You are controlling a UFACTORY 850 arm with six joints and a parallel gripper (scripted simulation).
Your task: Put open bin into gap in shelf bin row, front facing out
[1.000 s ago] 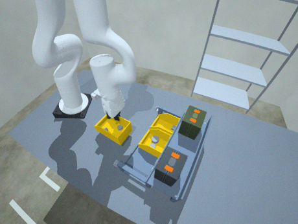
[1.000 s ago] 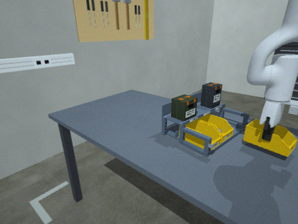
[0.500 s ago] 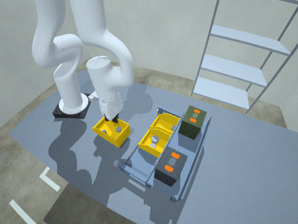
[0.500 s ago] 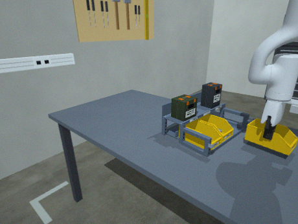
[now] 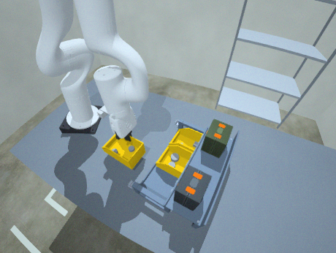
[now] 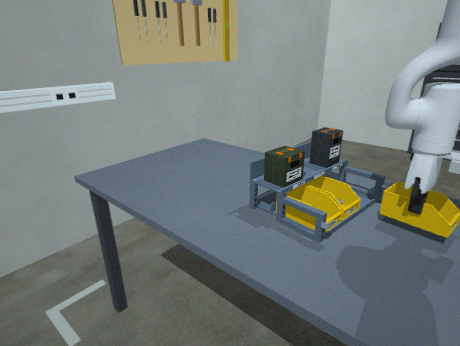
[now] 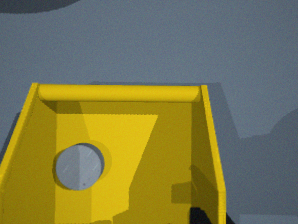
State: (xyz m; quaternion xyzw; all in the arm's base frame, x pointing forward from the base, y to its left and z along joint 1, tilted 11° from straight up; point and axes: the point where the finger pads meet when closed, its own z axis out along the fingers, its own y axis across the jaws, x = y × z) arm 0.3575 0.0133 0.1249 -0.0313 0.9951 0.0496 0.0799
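Right now the yellow open bin is 5 cm to the right of my hand, 2 cm below it and 1 cm ahead of it. Round my hand: grey part: 5 cm below, 3 cm ahead, 2 cm to the right; then shelf: 27 cm ahead, 5 cm to the left, 2 cm below; then grey disc part: 8 cm to the right, 5 cm below, 3 cm behind.
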